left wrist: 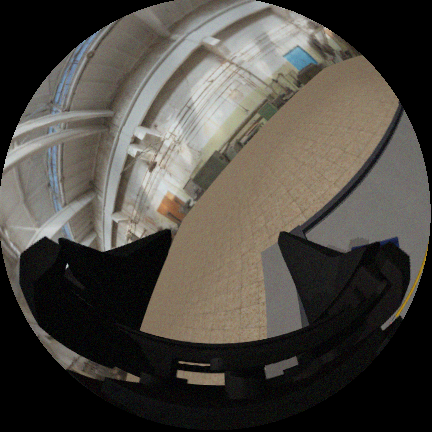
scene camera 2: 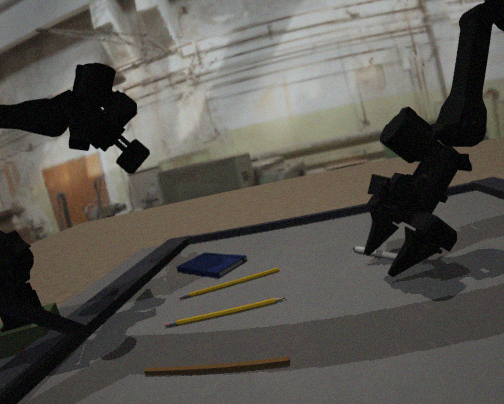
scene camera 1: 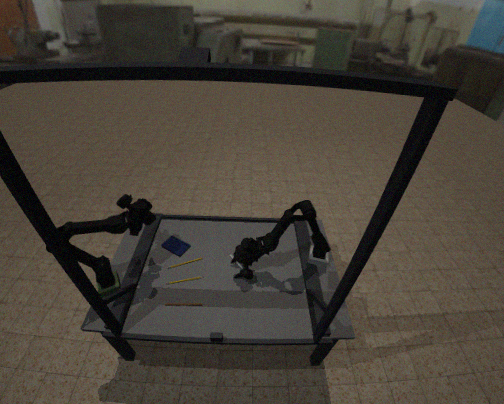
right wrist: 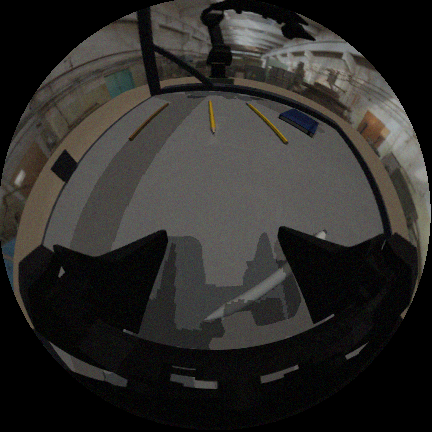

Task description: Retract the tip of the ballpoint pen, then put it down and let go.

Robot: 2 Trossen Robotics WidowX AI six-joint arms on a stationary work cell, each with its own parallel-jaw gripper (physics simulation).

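Frame: origin at the left arm's base, x ahead, y left, z up, level; millimetres.
Seen in the pictures: left gripper, fingertip midpoint: (left wrist: 226, 236) (scene camera 2: 120, 140); right gripper, fingertip midpoint: (scene camera 2: 377, 264) (scene camera 1: 232, 270) (right wrist: 223, 234); left arm's base, origin of the base link: (scene camera 1: 107, 281) (right wrist: 217, 76); right arm's base, origin of the base link: (scene camera 1: 319, 253).
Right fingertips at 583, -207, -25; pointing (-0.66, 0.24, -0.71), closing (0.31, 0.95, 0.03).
Observation:
Pixels of each thing's middle, then the offset from my right fingertips to it, as dx, dy, dz.
- white ballpoint pen, body centre: (right wrist: 281, 274) (scene camera 2: 384, 254) +49, +36, -10
- blue book, body centre: (scene camera 2: 211, 264) (right wrist: 301, 119) (scene camera 1: 175, 245) -202, +304, -9
- brown stick, body centre: (scene camera 2: 212, 368) (right wrist: 151, 116) -288, -54, -12
The white ballpoint pen (scene camera 2: 359, 249) (right wrist: 260, 290) lies on the table under my right gripper. In the right wrist view its tapered end points to the lower left, and the finger at the right of the picture covers part of its barrel. Whether its tip is out is too small to tell. My right gripper (scene camera 2: 380, 264) (right wrist: 223, 234) is open and points down, low over the pen, with its fingertips on either side of part of the barrel and nothing gripped. My left gripper (left wrist: 226, 236) is open and empty, raised high near the table's far left corner in scene camera 1.
A blue book (scene camera 1: 176, 245) (scene camera 2: 212, 264) (right wrist: 299, 121), two yellow pencils (scene camera 2: 230, 284) (scene camera 2: 225, 312) and a brown stick (scene camera 2: 217, 367) (right wrist: 148, 121) lie on the table, left of the pen in scene camera 2. A dark frame post (scene camera 1: 380, 200) rises at the right in scene camera 1.

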